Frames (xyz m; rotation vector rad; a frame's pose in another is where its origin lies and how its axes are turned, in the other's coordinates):
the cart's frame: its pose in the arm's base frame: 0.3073 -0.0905 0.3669 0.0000 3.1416 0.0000
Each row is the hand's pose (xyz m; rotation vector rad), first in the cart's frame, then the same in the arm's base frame.
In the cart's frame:
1: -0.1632 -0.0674 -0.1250 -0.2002 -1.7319 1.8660
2: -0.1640 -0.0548 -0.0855 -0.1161 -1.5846 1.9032
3: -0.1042 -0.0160 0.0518 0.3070 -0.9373 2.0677
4: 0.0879 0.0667 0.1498 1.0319 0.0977 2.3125
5: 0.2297 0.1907 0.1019 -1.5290 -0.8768 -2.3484
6: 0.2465 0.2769 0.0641 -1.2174 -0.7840 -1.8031
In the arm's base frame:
1: 0.4705 -0.1579 0.4919 1.5894 0.6584 0.1705
2: 0.4713 -0.1453 0.4524 1.6799 0.7524 0.1025
3: 0.4115 -0.1065 0.3151 2.1067 1.0574 -0.3128
4: 0.2194 -0.0238 0.2171 -2.6733 -0.9181 1.1929
5: 0.0776 0.1002 0.2650 -2.1150 0.2725 1.3770
6: 0.0608 0.1864 0.3028 -1.8847 1.0636 1.2725

